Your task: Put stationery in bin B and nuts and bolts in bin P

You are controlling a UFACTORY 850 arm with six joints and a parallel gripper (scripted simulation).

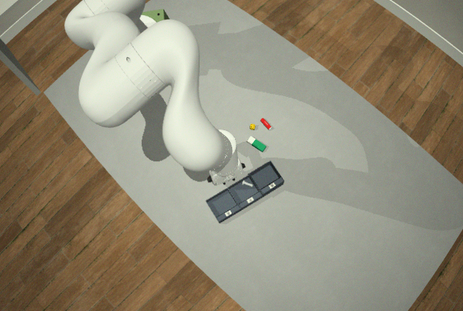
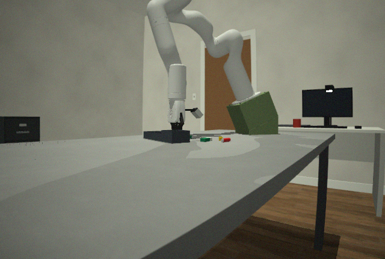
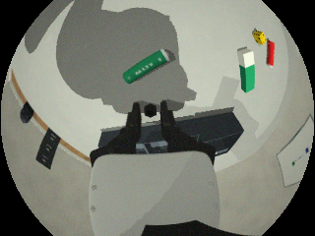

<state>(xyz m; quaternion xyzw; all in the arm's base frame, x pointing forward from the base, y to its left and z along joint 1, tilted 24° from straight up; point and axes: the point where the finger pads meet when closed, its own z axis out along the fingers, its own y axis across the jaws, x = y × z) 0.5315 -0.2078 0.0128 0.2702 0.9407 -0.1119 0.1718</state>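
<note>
My gripper is now 2 cm above the black nut. Round my hand: white bolt (6 cm ahead, 2 cm to the left, 1 cm below); then green cylinder (5 cm behind, 3 cm to the left, 2 cm below); then dark bin row (8 cm ahead, 1 cm to the right).
</note>
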